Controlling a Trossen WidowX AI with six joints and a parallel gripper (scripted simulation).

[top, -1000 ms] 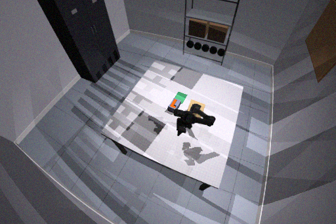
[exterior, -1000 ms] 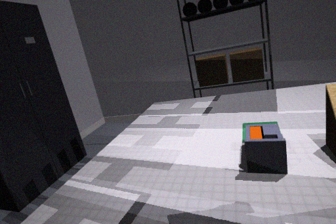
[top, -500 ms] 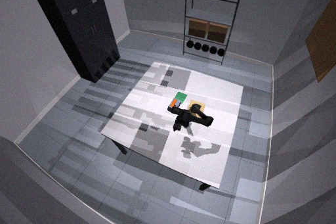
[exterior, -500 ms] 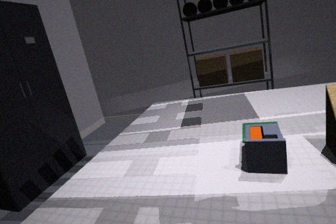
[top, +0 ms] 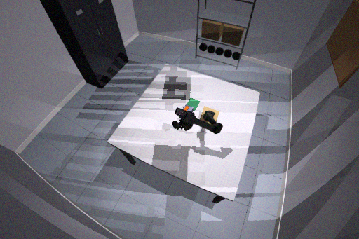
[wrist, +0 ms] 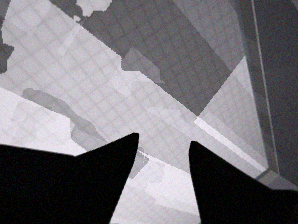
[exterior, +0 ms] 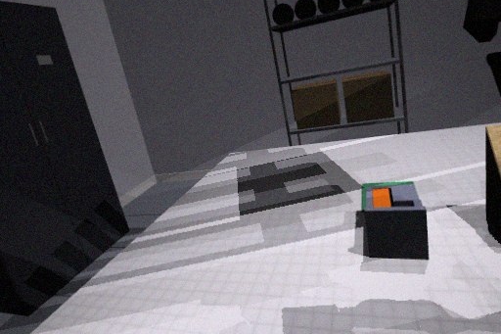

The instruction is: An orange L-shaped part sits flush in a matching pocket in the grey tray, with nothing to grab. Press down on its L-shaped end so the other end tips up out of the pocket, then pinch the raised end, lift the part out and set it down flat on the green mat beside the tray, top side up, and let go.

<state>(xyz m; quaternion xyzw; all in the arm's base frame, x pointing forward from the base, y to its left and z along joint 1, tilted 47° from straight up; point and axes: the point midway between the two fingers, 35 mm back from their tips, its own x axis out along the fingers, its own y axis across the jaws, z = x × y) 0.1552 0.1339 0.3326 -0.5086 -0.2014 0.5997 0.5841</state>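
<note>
The orange L-shaped part lies 100 mm ahead of my gripper tip, 300 mm to the right of it and 190 mm below it. The rest, counted from my gripper tip: green mat 100 mm ahead, 460 mm to the right, 260 mm below.
</note>
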